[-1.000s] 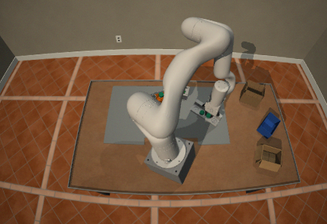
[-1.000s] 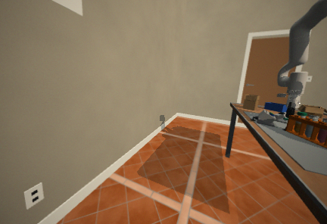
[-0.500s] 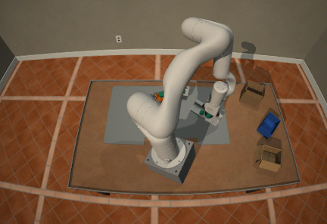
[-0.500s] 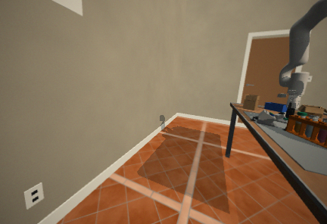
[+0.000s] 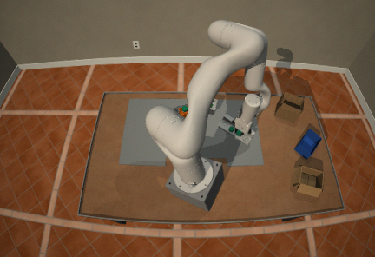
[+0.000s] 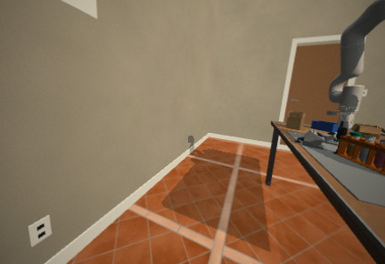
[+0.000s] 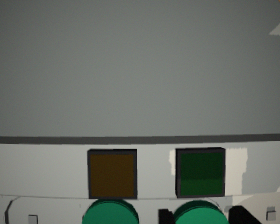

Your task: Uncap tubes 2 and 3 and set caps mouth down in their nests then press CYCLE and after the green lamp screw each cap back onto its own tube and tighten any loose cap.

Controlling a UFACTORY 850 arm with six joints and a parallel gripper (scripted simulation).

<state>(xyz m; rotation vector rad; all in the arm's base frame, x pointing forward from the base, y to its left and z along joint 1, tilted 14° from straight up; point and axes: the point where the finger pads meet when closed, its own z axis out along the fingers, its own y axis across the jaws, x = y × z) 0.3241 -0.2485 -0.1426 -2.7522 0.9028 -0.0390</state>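
Right now the blue cycle key is 180 mm ahead of my hand, 220 mm to the left of it and 20 mm above it. The rest, counted from my hand: blue bin 70 mm behind, 460 mm to the right, 30 mm below; then key housing 190 mm ahead, 200 mm to the left, 10 mm above; then green ready key 170 mm ahead, 180 mm to the left, 20 mm above.
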